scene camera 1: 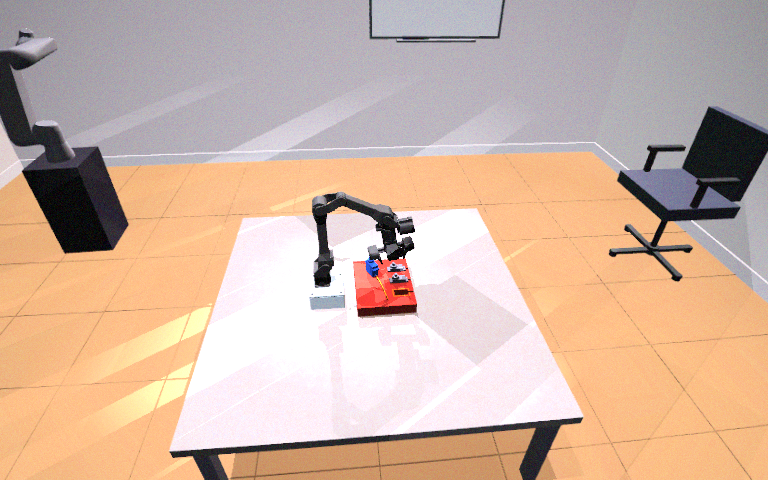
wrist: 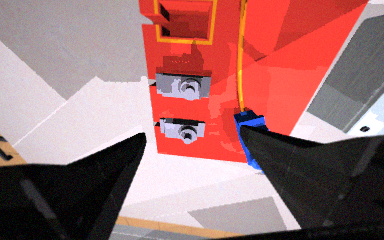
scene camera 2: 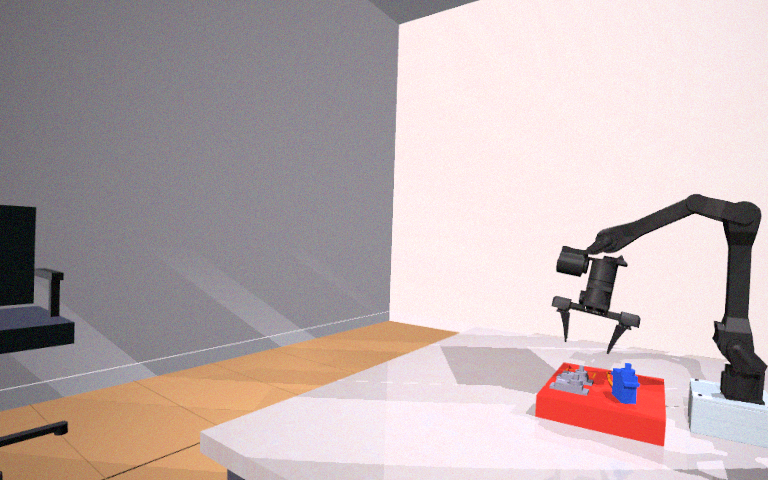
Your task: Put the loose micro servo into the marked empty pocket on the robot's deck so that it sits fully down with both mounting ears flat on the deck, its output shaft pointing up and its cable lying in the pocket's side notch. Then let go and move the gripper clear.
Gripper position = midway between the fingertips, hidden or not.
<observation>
My gripper (scene camera 2: 586, 347) is open, holding nothing. I also see a blue micro servo (scene camera 2: 625, 383) and a red deck (scene camera 2: 645, 422).
My gripper is seen too in scene camera 1 (scene camera 1: 392, 261) and in the wrist view (wrist: 193, 133). The red deck shows as well in scene camera 1 (scene camera 1: 370, 298) and in the wrist view (wrist: 285, 57).
</observation>
